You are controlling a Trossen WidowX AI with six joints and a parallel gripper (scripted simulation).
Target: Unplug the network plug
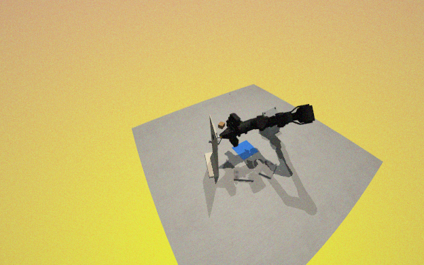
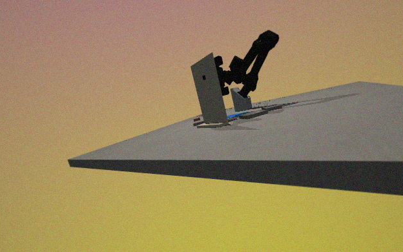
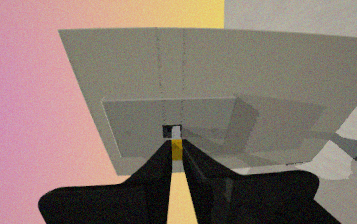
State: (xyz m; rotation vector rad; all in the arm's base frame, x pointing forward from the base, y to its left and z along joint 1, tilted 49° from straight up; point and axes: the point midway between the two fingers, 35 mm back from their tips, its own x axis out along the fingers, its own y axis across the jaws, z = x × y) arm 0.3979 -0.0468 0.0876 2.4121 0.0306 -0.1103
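My gripper tip is 3 cm short of the grey panel, 1 cm to the left of it and 8 cm above it. Also, from my gripper tip: grey plug 1 cm ahead.
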